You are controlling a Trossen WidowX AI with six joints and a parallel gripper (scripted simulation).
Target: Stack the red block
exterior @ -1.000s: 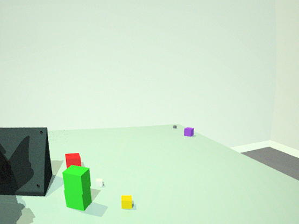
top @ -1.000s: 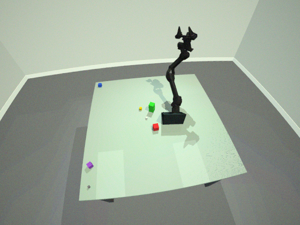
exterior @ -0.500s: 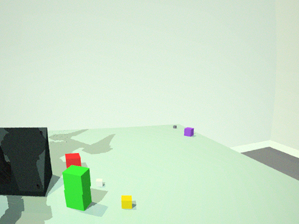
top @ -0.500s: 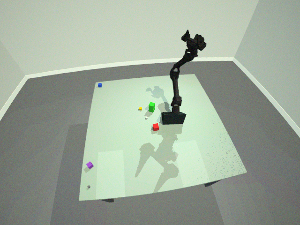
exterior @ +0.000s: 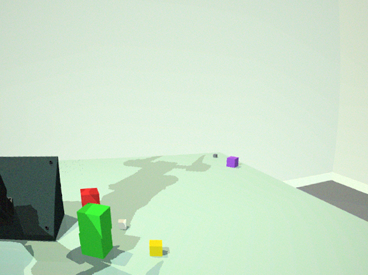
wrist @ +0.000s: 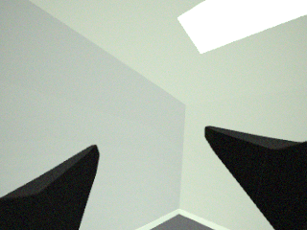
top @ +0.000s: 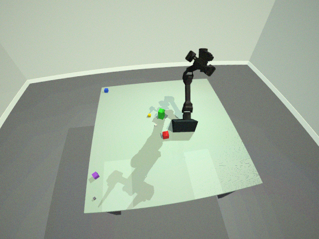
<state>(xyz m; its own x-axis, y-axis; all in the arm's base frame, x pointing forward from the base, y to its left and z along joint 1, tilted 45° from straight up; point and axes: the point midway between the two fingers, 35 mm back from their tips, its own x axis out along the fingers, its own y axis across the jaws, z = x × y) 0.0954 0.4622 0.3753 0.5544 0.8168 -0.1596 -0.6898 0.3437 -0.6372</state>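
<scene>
Right now my gripper tip is 64 cm above the red block, 16 cm short of it and 3 cm to the right of it. From my gripper tip the other things lie so: yellow cube: 65 cm below, 27 cm ahead, 21 cm to the right; purple cube: 72 cm ahead, 65 cm below, 32 cm to the left; white cube: 66 cm below, 23 cm ahead, 9 cm to the right.
</scene>
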